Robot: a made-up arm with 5 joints. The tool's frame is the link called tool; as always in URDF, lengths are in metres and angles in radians.
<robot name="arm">
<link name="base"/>
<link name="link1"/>
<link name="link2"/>
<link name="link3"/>
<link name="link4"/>
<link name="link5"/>
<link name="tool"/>
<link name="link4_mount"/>
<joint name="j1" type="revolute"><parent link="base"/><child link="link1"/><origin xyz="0 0 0.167" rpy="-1.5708 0 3.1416"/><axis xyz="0 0 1"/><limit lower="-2.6" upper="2.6"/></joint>
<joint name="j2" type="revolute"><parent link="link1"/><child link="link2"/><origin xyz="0.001 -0.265 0.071" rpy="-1.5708 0 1.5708"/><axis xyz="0 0 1"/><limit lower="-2.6" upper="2.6"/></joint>
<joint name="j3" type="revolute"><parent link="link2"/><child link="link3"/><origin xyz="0.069 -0.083 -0.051" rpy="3.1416 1.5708 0"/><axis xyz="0 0 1"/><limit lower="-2.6" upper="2.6"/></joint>
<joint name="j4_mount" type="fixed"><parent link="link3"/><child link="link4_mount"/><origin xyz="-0.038 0.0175 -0.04" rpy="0 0 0"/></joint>
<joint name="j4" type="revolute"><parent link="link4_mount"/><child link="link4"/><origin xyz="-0.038 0.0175 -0.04" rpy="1.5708 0 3.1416"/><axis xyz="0 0 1"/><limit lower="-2.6" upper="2.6"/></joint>
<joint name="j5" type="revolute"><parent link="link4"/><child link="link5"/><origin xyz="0.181 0.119 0.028" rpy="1.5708 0 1.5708"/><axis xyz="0 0 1"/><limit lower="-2.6" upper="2.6"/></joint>
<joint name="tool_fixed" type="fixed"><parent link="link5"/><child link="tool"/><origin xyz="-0.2 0.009 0.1" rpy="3.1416 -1.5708 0"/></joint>
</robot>
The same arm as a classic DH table. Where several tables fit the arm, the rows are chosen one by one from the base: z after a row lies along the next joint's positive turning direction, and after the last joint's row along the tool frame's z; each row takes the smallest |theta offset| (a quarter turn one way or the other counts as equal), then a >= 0, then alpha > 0; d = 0 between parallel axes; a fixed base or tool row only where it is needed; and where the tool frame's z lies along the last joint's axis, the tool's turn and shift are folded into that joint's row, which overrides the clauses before.
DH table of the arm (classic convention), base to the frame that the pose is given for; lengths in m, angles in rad. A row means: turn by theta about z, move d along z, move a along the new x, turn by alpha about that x. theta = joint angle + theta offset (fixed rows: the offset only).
base (fixed): theta_offset 0.0000  d 0.1670  a 0.0000  alpha 1.5708
j1: theta_offset 1.5708  d 0.0710  a 0.2650  alpha 1.5708
j2: theta_offset 1.5708  d -0.0520  a 0.0830  alpha 1.5708
j3: theta_offset 1.5708  d -0.1490  a 0.0760  alpha 1.5708
j4: theta_offset 1.5708  d 0.0630  a 0.1190  alpha 1.5708
j5: theta_offset 1.5708  d 0.2810  a 0.0090  alpha 1.5708
tool (fixed): theta_offset 1.5708  d -0.2000  a 0.0000  alpha 0.0000
Joint limits (rad, base to tool): -2.6000..2.6000 -2.6000..2.6000 -2.6000..2.6000 -2.6000..2.6000 -2.6000..2.6000

